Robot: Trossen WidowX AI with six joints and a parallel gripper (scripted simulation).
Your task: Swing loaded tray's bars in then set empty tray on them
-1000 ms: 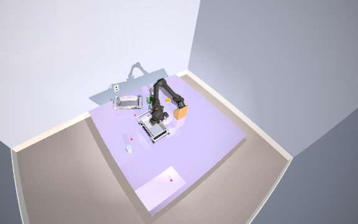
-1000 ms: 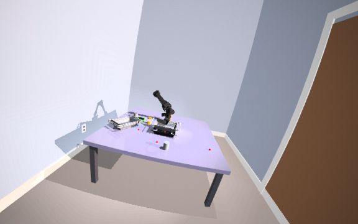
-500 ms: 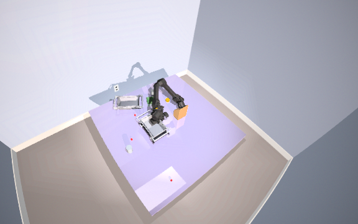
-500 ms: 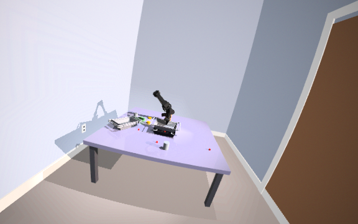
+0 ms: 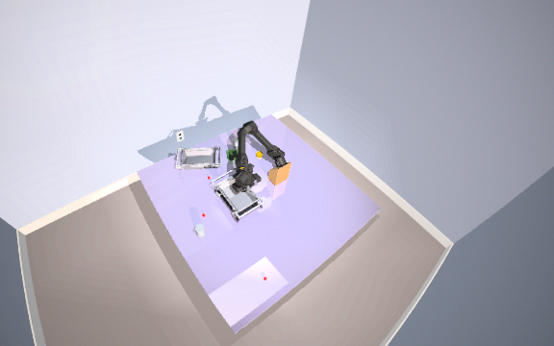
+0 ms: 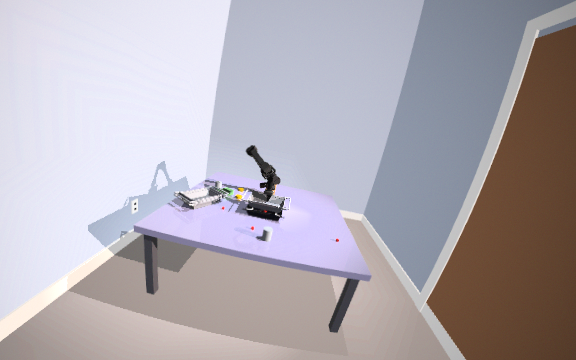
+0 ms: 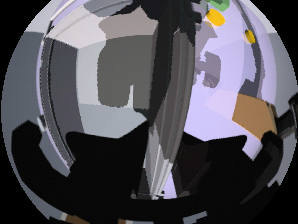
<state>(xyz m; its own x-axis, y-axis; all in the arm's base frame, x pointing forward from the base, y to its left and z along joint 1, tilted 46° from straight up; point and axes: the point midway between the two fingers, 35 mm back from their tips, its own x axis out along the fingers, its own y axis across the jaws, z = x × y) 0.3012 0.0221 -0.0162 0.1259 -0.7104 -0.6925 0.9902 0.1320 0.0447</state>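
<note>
Now: gripper tip 7 cm short of the grey tray and 3 cm below it. Also, from my gripper tip: green block (38 cm to the right, 13 cm behind, 7 cm below).
</note>
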